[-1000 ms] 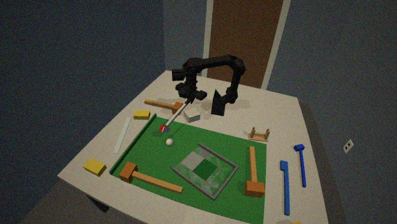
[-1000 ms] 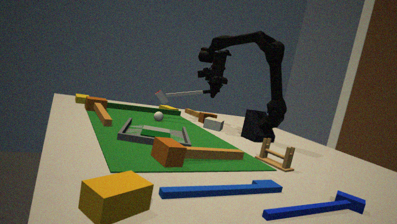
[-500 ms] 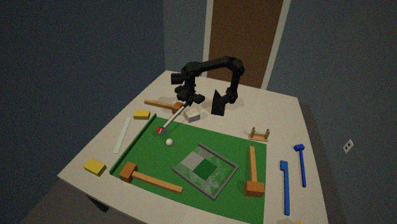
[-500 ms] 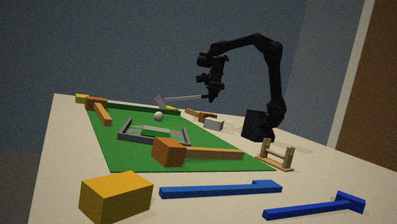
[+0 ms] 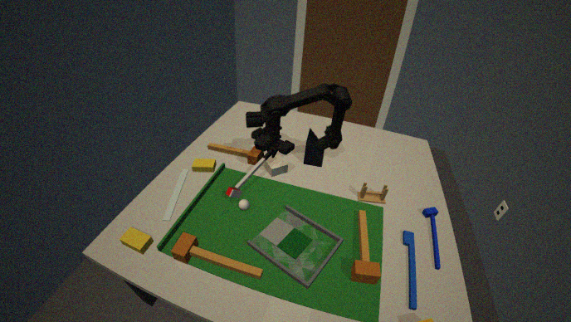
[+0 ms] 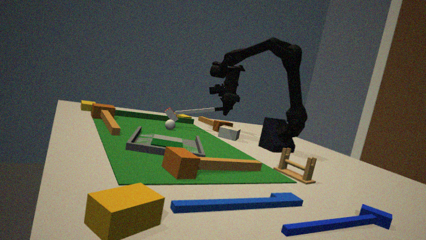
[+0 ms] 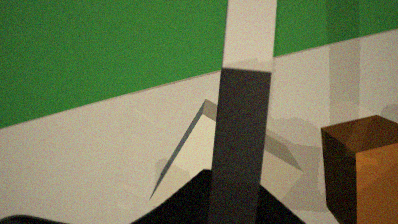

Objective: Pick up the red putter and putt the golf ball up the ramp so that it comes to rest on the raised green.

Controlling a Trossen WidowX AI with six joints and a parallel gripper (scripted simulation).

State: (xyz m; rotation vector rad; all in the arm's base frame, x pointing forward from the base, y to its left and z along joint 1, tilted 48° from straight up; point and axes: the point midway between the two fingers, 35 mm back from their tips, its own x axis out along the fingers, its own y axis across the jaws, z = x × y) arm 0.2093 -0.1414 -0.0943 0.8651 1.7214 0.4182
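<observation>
Right now the white block is 7 cm below my gripper tip, 4 cm behind it and 1 cm to the left of it. The rest, counted from my gripper tip: dark green rail 28 cm ahead, 22 cm to the right, 8 cm below; white golf ball 23 cm ahead, 7 cm below, 2 cm to the right; red putter 11 cm ahead, 3 cm to the right, 1 cm below.
</observation>
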